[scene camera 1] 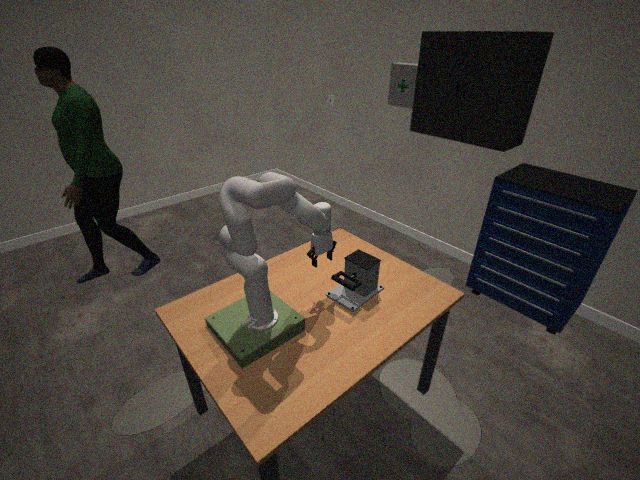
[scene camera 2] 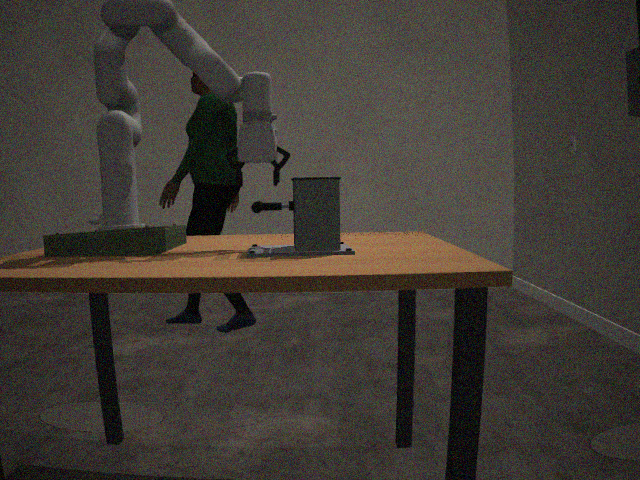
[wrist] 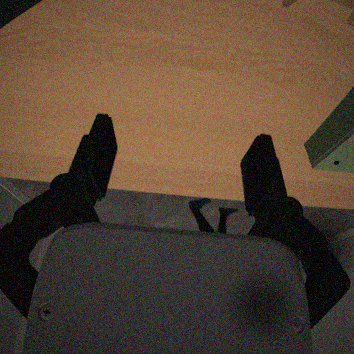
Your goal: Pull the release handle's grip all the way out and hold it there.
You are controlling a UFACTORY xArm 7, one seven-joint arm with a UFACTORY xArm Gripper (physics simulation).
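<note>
The release handle is a grey box (scene camera 1: 369, 276) (scene camera 2: 316, 214) on a light metal base plate (scene camera 1: 337, 296) (scene camera 2: 271, 251). Its black loop-shaped grip (scene camera 1: 343, 282) (scene camera 2: 266, 206) sticks out level from the box side facing the arm's base, with a short bit of light rod showing between grip and box in scene camera 2. My gripper (scene camera 1: 322, 260) (scene camera 2: 258, 181) (wrist: 182, 138) points down, open and empty. It hangs above the grip's height and, in scene camera 1, beyond the grip towards the far table edge, apart from it. The grip cannot be made out in the wrist view.
The arm stands on a green block (scene camera 1: 227, 322) (scene camera 2: 103, 243) (wrist: 332, 137) on the wooden table (scene camera 1: 372, 330) (scene camera 2: 403, 263) (wrist: 175, 85). A person in green (scene camera 1: 82, 129) (scene camera 2: 211, 139) is beyond the table. A blue drawer cabinet (scene camera 1: 542, 248) stands near the wall.
</note>
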